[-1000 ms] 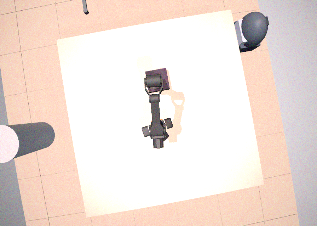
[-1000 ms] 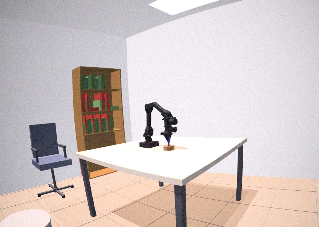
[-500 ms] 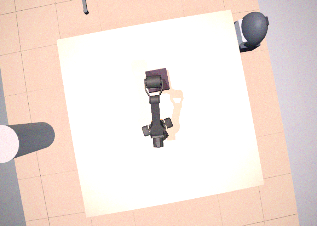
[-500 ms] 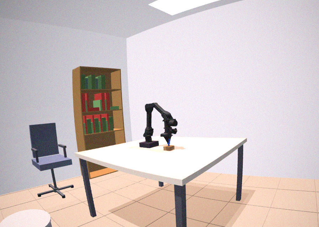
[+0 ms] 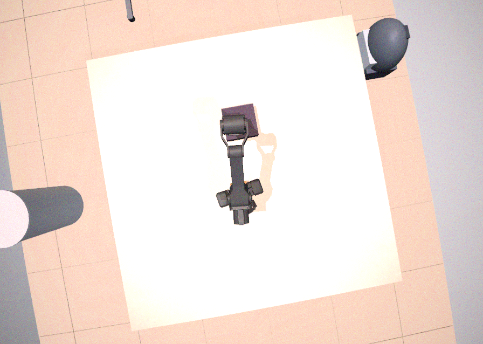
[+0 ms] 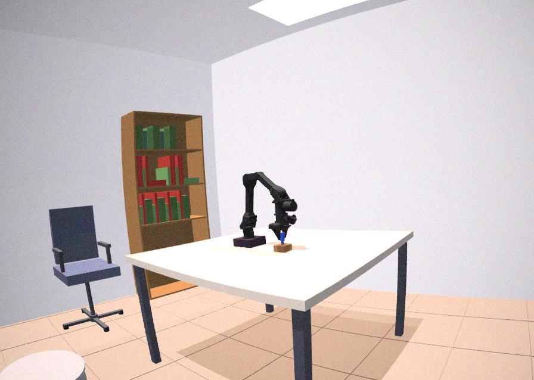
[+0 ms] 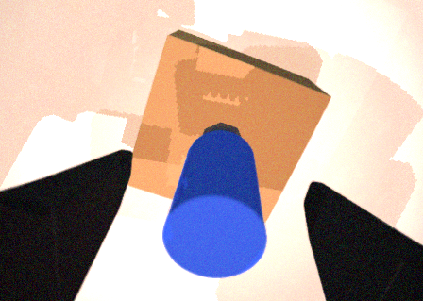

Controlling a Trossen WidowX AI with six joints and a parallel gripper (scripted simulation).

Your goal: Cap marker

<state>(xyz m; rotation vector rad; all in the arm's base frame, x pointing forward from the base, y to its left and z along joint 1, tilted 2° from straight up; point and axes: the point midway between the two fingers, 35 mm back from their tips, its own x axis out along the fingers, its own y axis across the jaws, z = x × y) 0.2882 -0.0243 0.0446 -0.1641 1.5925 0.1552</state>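
The blue cap lies 1 cm above my gripper tip. From my gripper tip the other things lie so: holder block 5 cm below.
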